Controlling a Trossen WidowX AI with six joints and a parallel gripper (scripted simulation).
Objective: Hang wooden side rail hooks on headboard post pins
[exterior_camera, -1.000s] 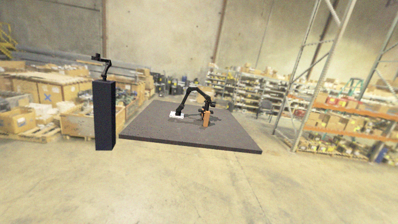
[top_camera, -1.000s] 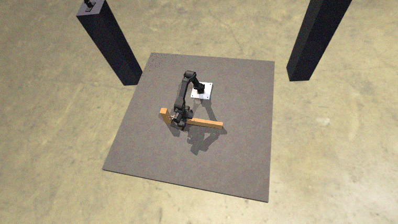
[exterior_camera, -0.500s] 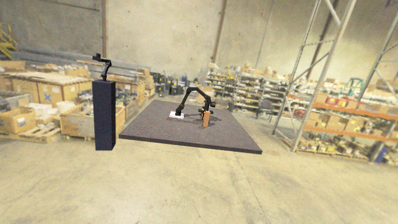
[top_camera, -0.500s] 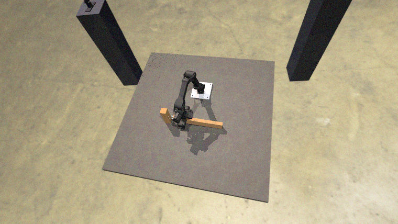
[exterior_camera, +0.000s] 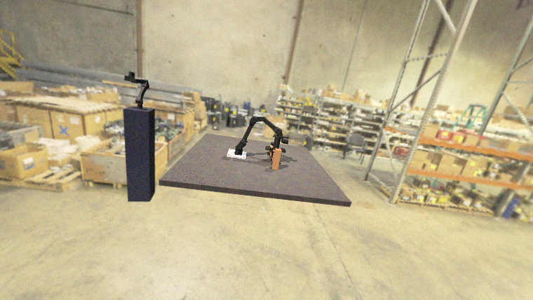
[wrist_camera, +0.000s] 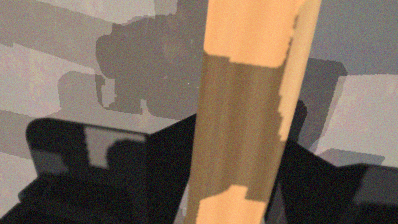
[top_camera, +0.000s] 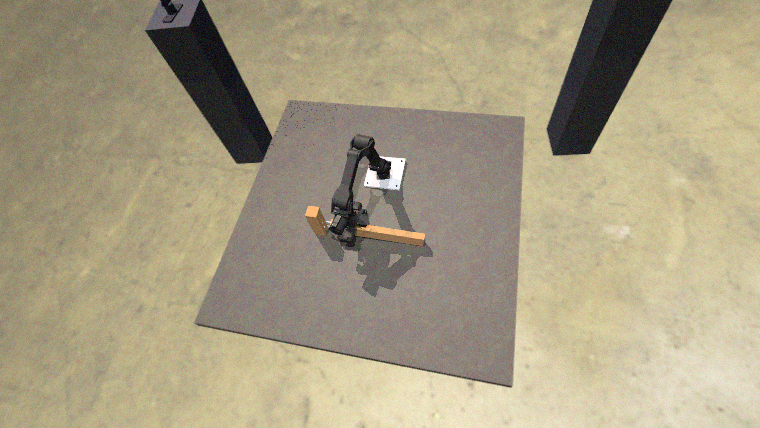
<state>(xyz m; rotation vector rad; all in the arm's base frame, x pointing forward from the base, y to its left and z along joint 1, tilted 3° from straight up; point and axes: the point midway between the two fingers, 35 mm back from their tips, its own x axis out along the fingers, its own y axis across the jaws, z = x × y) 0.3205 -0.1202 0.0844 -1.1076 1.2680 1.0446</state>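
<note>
The wooden headboard post lies 16 cm to the right of my gripper tip, 4 cm above it and 3 cm behind it.
</note>
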